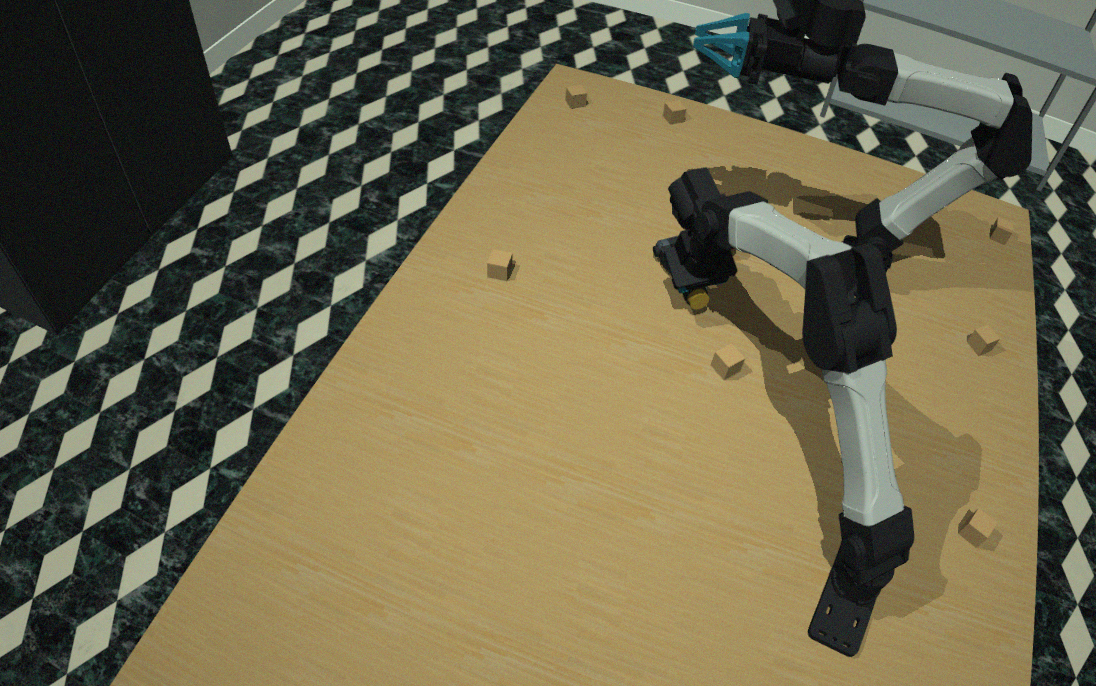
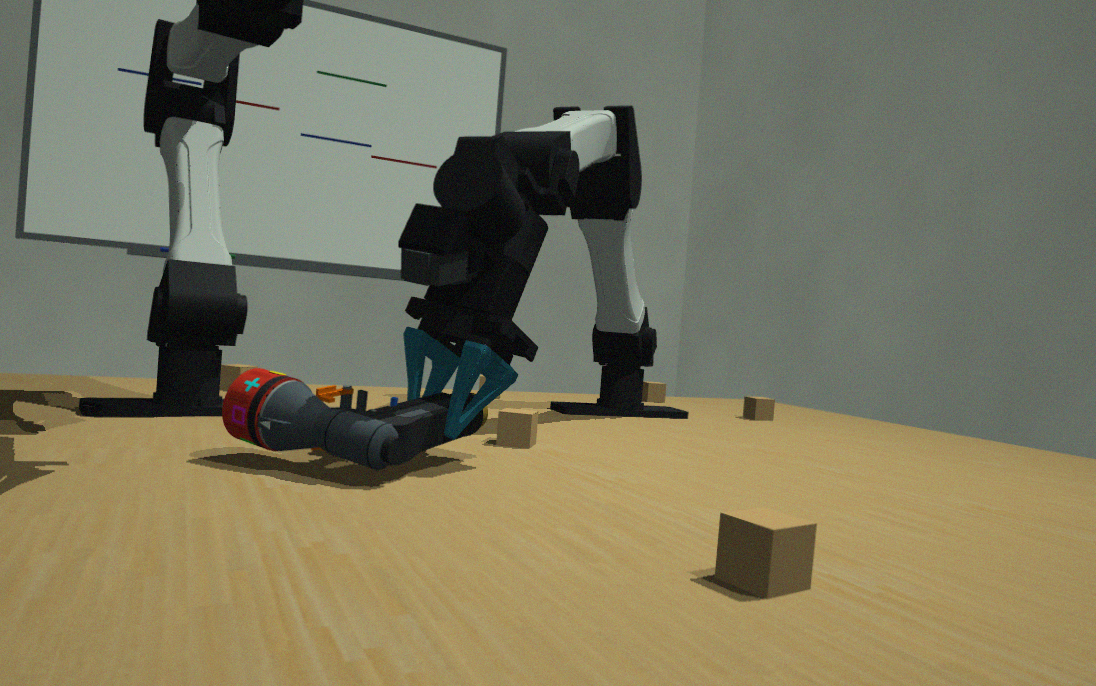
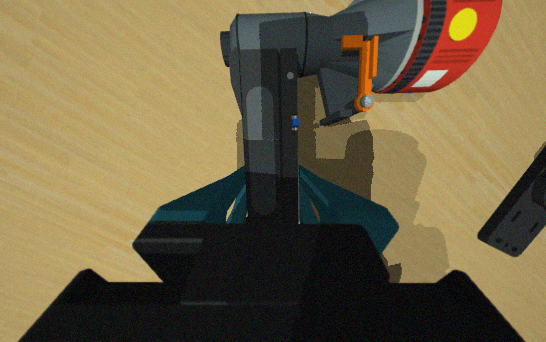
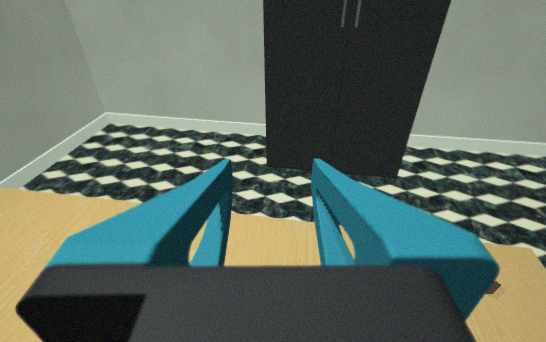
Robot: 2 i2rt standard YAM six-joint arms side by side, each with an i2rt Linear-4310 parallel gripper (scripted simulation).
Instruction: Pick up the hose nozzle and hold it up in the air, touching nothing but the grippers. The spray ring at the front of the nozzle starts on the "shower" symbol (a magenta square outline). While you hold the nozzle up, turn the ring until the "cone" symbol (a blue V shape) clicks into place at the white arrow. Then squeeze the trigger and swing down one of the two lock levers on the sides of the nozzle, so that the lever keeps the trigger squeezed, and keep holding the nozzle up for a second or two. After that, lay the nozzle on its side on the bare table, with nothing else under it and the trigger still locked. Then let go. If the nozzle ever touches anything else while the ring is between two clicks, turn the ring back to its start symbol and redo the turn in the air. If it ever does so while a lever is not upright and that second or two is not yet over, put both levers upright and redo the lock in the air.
Note:
In view: my left gripper (image 2: pixel 429 431), my right gripper (image 1: pixel 694 36), a grey hose nozzle (image 1: pixel 698 298), a cube (image 2: pixel 768 553) and a cube (image 2: pixel 516 427).
My left gripper also shows in image 1 (image 1: pixel 689 283) and in image 3 (image 3: pixel 272 171). My right gripper shows as well in image 4 (image 4: pixel 272 171). Image 4 does not show the grey hose nozzle: it is out of frame.

